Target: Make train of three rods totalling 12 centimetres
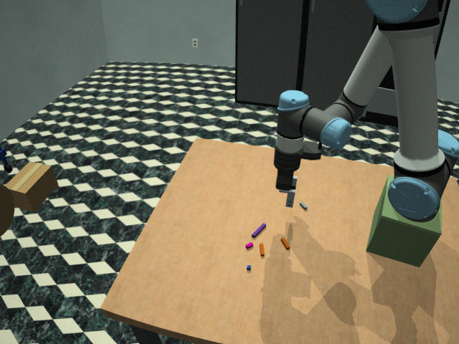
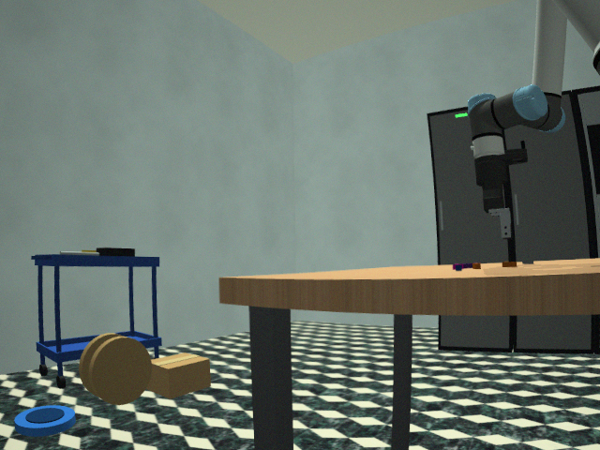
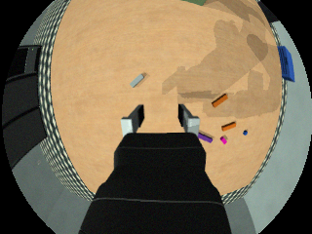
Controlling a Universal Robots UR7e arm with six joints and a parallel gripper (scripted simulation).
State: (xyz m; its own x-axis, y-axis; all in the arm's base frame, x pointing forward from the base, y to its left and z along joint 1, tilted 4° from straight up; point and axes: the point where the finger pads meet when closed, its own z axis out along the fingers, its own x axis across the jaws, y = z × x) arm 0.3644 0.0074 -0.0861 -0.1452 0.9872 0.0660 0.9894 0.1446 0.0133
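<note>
The magenta rod is 170 mm to the left of my hand, 70 mm below it and 70 mm ahead of it. Round my hand: small blue rod (240 mm to the left, 70 mm below, 40 mm ahead); grey rod (70 mm below, 50 mm to the right, 40 mm behind); purple rod (100 mm to the left, 70 mm below, 60 mm ahead).
</note>
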